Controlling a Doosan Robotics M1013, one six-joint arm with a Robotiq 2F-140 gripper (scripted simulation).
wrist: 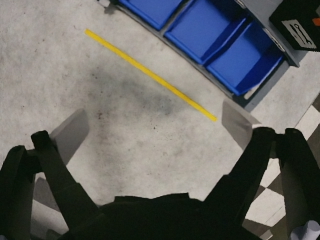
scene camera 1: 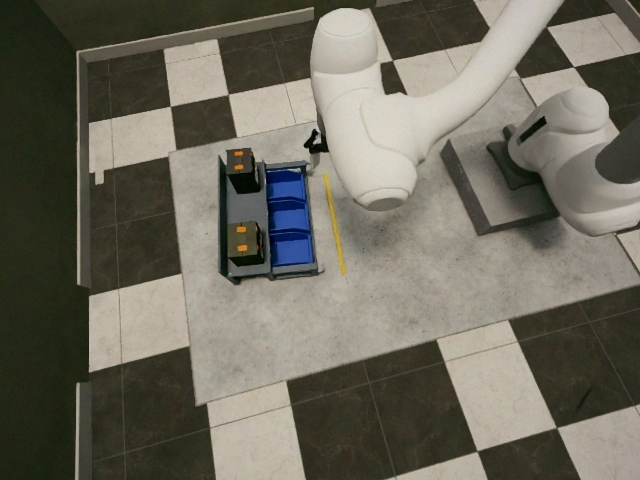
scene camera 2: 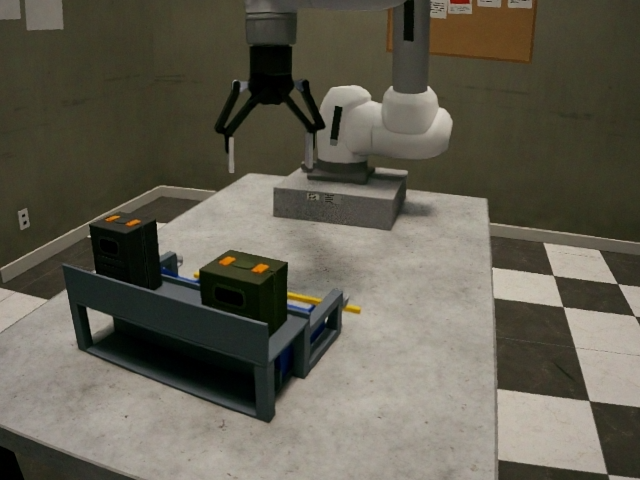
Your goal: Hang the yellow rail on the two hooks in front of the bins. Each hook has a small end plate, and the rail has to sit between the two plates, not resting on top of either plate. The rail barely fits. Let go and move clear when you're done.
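Scene camera 1 shows a blue bin (scene camera 1: 290, 215) and a blue bin (scene camera 1: 290, 248). My gripper (scene camera 2: 270, 168) is visible in scene camera 2; the wrist view (wrist: 154, 116) shows my gripper as well.
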